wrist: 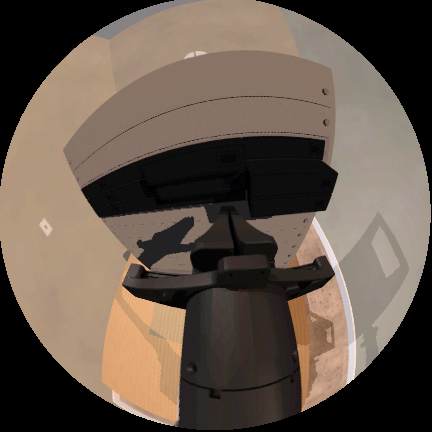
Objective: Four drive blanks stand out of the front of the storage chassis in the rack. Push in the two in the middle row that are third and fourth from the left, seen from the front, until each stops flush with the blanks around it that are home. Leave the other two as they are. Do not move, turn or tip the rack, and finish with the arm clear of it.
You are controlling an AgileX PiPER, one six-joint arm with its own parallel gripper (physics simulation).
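The storage chassis point(200, 150) shows as a dark band across the front of the grey-brown rack point(210, 82). At its right, a wide dark blank point(290, 177) stands out beyond the front around it, with its left side face visible. Further left, another dark blank point(192, 187) shows with stepped edges; how far it stands out is hard to tell in the dark. My gripper point(226, 213) is shut and empty, its tips together at the chassis's lower edge, just left of the wide blank. Whether the tips touch anything cannot be told. The gripper hides part of the lower front.
Lower rack panels with small screws and an arm-shaped shadow lie below the chassis. A wooden surface point(142, 360) lies at the lower left, and a speckled surface point(327, 300) with a pale edge at the right. Walls stand behind, with a round pale disc point(195, 54) partly behind the rack.
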